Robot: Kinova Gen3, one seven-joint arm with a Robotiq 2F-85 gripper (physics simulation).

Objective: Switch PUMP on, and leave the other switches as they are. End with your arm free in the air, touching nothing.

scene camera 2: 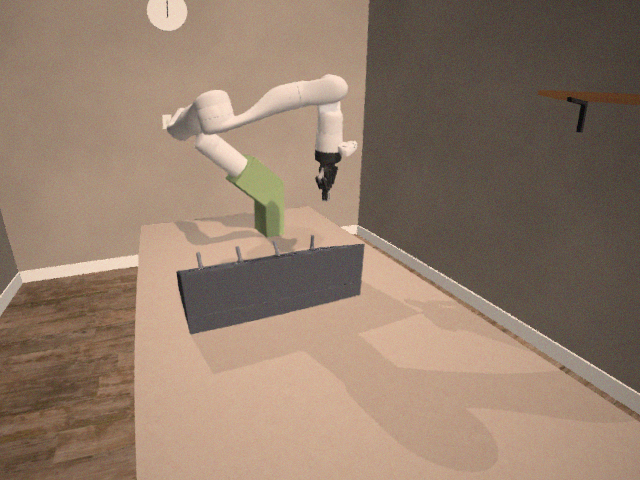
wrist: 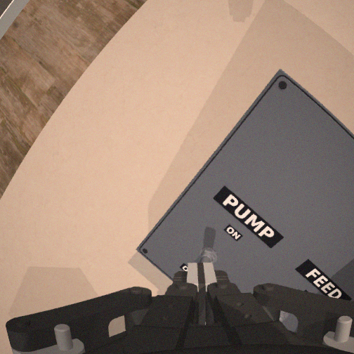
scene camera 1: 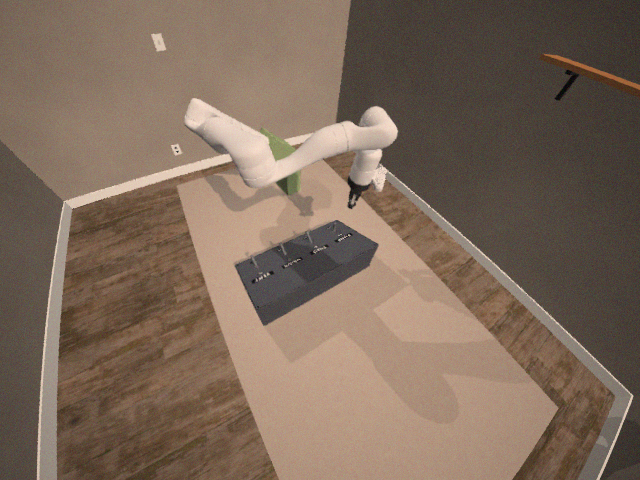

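Observation:
Scene camera 2: my gripper (scene camera 2: 325, 200). Wrist view: gripper (wrist: 199, 278), dark grey switch box (wrist: 264, 207).

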